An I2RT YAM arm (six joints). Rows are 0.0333 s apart.
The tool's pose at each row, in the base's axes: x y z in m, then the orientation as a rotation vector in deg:
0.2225, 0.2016, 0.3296, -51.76, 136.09, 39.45
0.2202, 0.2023, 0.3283, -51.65, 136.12, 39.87
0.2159, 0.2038, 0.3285, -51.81, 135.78, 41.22
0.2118, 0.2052, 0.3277, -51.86, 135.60, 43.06
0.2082, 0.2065, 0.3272, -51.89, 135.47, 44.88
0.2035, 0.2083, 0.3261, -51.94, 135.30, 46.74
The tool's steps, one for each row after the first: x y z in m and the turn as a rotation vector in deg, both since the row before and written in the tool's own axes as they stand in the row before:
0.0020, 0.0017, 0.0008, -0.27, -0.04, 0.18
0.0020, 0.0041, -0.0004, -0.99, -0.28, 0.09
0.0025, 0.0036, 0.0004, -1.32, -0.20, 0.34
0.0021, 0.0032, 0.0003, -1.31, -0.15, 0.38
0.0030, 0.0041, 0.0009, -1.34, -0.16, 0.36

